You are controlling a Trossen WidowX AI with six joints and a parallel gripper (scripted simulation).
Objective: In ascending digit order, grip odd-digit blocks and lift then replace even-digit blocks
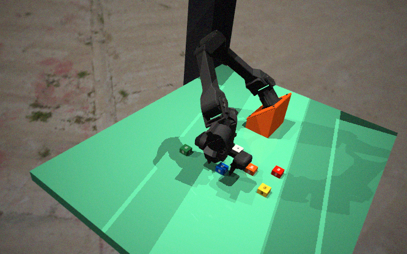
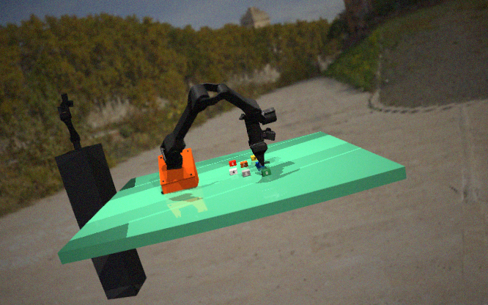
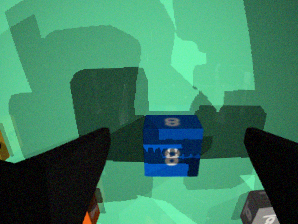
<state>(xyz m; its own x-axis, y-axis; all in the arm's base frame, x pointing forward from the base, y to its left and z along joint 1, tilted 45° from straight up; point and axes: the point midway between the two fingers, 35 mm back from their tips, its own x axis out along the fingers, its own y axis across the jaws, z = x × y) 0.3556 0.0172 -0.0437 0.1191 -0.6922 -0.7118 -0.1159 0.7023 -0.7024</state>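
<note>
My gripper tip is now 10 mm past the blue block. From my gripper tip the other things lie so: grey block: 70 mm behind, 90 mm to the right; orange block: 80 mm behind, 70 mm to the left; white block: 120 mm behind, 20 mm to the right.
</note>
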